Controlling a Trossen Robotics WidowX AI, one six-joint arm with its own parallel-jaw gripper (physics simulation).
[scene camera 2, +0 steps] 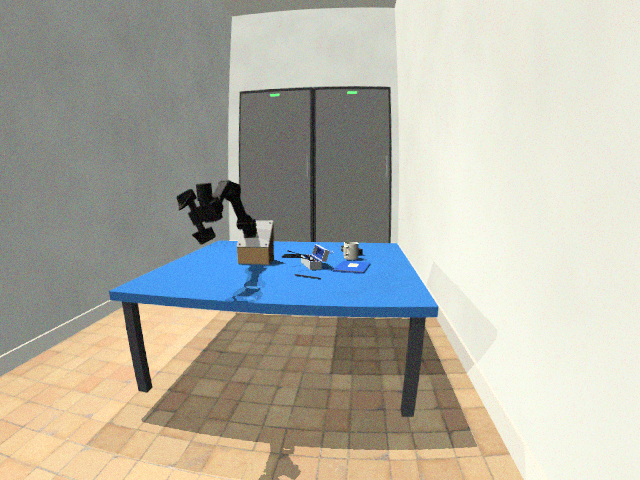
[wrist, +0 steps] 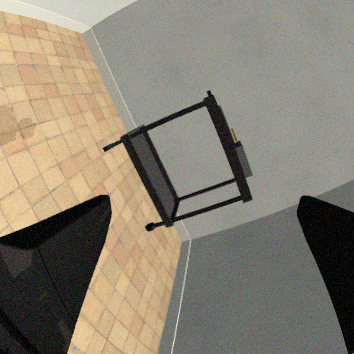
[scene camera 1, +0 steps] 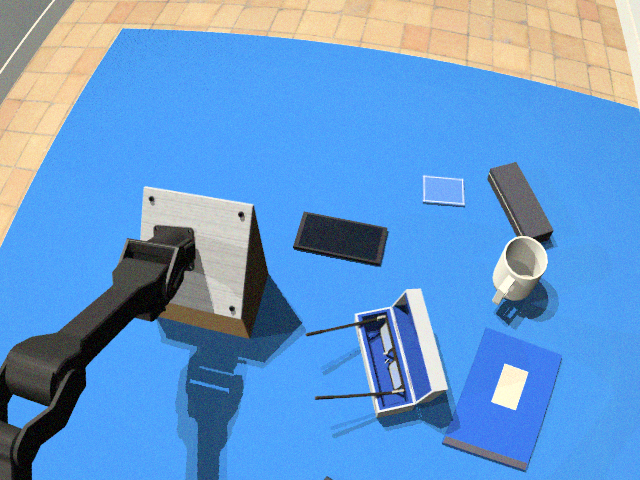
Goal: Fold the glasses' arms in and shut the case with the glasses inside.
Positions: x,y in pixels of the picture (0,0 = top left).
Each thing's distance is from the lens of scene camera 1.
small blue card (scene camera 1: pixel 438 190): 112 cm
blue book (scene camera 1: pixel 500 411): 96 cm
white mug (scene camera 1: pixel 523 261): 107 cm
The marked spots on the small blue card and the blue book are 43 cm apart.
